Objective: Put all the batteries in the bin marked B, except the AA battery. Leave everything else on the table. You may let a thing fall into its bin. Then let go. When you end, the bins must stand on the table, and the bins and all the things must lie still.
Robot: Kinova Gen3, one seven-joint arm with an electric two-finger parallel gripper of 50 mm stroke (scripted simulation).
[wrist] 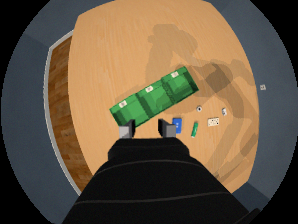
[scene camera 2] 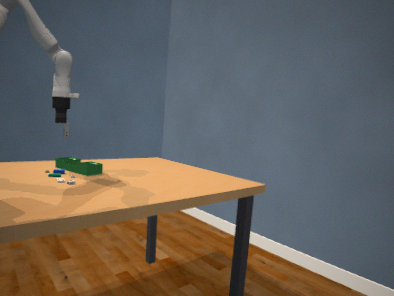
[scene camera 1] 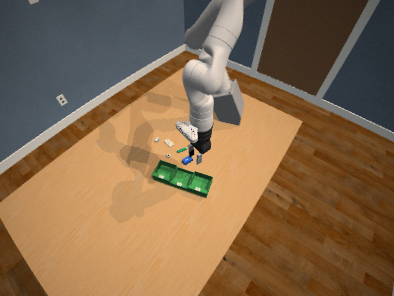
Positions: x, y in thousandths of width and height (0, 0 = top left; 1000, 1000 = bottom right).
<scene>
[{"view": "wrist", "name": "my gripper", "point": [492, 560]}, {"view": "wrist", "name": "green three-part bin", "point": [535, 435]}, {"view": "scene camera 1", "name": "green three-part bin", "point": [496, 617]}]
</scene>
